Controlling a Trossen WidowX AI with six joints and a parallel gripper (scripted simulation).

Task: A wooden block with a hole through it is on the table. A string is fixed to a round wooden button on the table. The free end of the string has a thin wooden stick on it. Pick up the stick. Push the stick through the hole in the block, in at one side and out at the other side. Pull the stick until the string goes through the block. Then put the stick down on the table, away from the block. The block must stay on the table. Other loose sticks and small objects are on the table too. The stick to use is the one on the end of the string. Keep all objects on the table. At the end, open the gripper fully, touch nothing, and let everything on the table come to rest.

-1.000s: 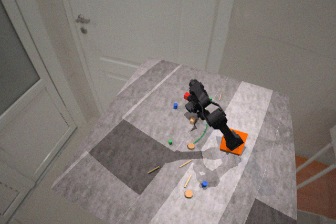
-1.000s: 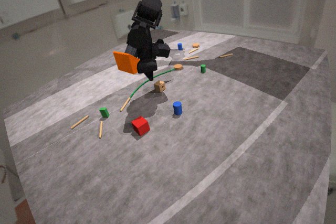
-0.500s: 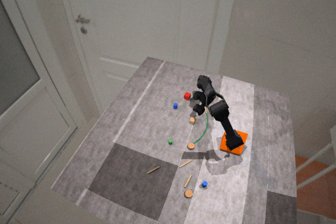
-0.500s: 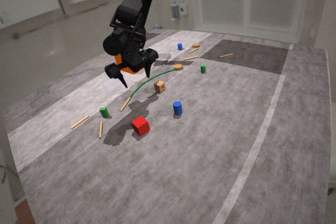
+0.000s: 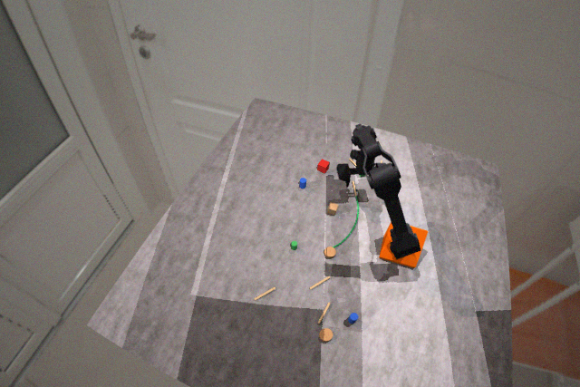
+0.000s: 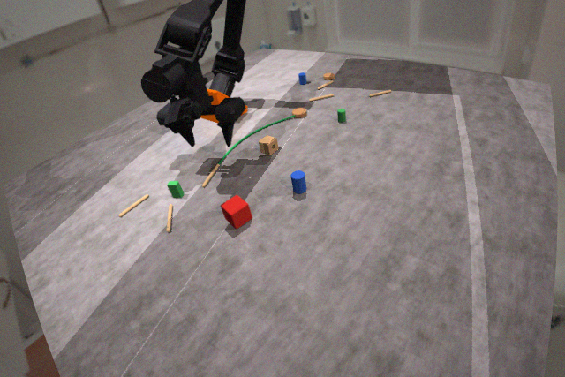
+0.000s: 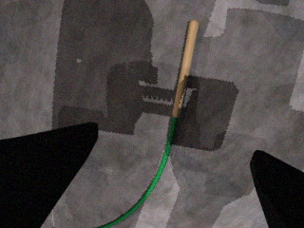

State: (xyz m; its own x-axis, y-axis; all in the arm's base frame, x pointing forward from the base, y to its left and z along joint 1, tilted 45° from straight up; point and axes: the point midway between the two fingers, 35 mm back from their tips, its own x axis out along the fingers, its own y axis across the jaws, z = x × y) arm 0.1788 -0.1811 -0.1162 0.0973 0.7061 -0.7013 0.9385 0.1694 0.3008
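Now: gripper tip 6 cm above the thin wooden stick, 2 cm to the left of it and 1 cm short of it. The rest, counted from my gripper tip: wooden block 10 cm to the left, 8 cm ahead, 4 cm below; red cube 15 cm ahead, 10 cm to the right, 4 cm below; green cylinder 29 cm to the left, 18 cm ahead, 4 cm below.
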